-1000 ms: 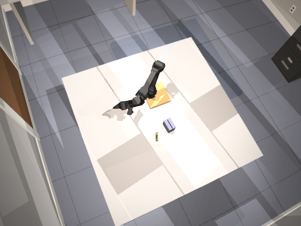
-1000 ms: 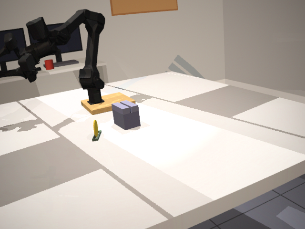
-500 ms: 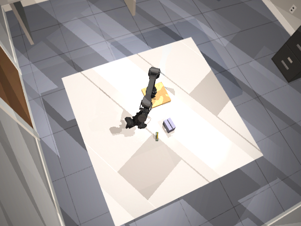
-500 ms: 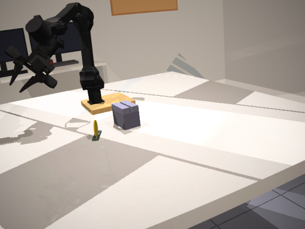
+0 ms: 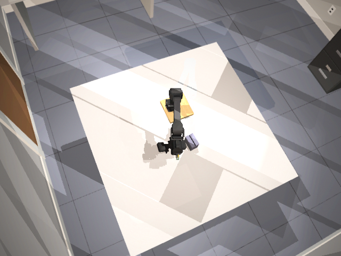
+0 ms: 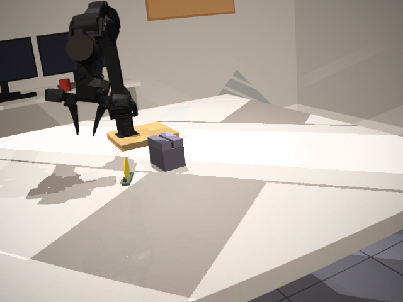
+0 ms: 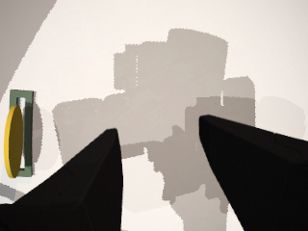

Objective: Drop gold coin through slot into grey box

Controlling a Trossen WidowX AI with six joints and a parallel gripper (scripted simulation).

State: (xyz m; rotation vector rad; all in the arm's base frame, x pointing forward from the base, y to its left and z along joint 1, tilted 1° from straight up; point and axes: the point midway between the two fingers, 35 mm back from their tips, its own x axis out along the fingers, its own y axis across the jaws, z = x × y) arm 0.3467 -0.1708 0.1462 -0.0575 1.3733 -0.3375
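Right now the gold coin is 80 mm to the left of my gripper tip and 100 mm below it.
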